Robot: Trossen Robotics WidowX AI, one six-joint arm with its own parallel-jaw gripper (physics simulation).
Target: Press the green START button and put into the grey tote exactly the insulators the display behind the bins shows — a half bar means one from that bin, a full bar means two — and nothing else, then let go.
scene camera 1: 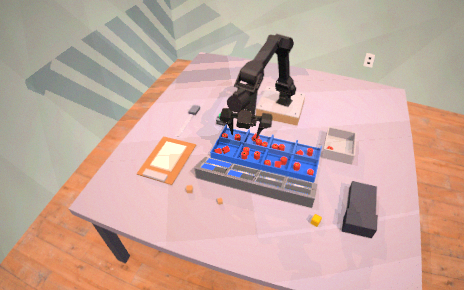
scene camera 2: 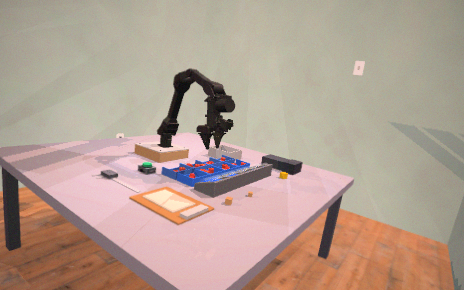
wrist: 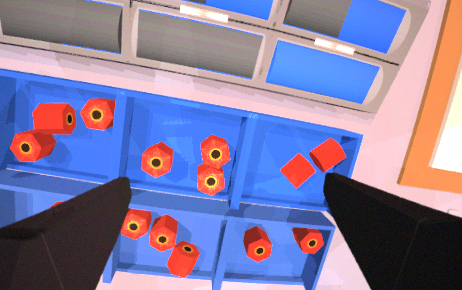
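My gripper [scene camera 1: 244,136] [scene camera 2: 212,147] [wrist: 228,184] is open and empty above the blue bins [scene camera 1: 269,156] [scene camera 2: 179,178] [wrist: 240,165]. Between its fingers the wrist view shows one bin with three red insulators [wrist: 156,160] and a corner bin with two red insulators [wrist: 298,171]. The display [scene camera 1: 255,187] [scene camera 2: 232,184] shows, at its right end in the wrist view, a full blue bar [wrist: 322,72] in the near row and a half bar [wrist: 380,22] in the far row. The grey tote [scene camera 1: 340,156] holds a red insulator [scene camera 1: 330,148]. The green button [scene camera 1: 220,119] [scene camera 2: 147,164] is partly hidden in scene camera 1.
A dark block [scene camera 1: 361,210] [scene camera 2: 282,164], a yellow cube [scene camera 1: 316,220] [scene camera 2: 283,175] and two small orange cubes [scene camera 1: 189,189] [scene camera 1: 219,201] are on the table. An orange clipboard [scene camera 1: 189,152] [scene camera 2: 145,203] lies beside the bins, with a dark-headed tool [scene camera 1: 194,110] [scene camera 2: 109,174] nearby.
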